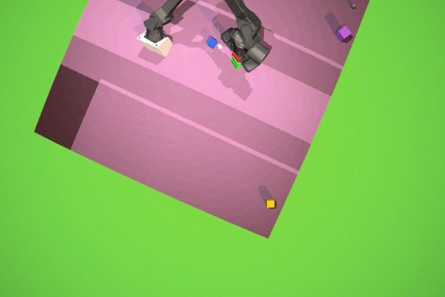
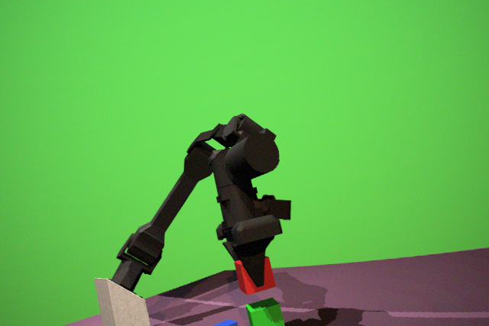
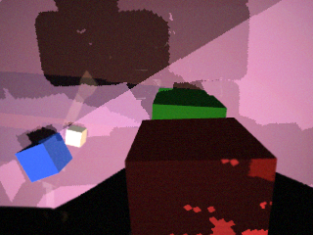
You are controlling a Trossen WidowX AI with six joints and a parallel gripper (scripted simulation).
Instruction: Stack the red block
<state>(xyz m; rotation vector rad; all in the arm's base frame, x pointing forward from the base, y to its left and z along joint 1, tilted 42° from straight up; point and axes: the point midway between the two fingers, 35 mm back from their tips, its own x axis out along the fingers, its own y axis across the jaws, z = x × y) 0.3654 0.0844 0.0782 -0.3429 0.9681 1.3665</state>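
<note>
The small white piece is 11 cm behind my gripper tip, 2 cm to the left of it and 12 cm below it. From my gripper tip the other things lie so: purple block (36 cm ahead, 38 cm to the left, 10 cm below); blue block (15 cm behind, 2 cm to the left, 11 cm below); red block (2 cm above).
</note>
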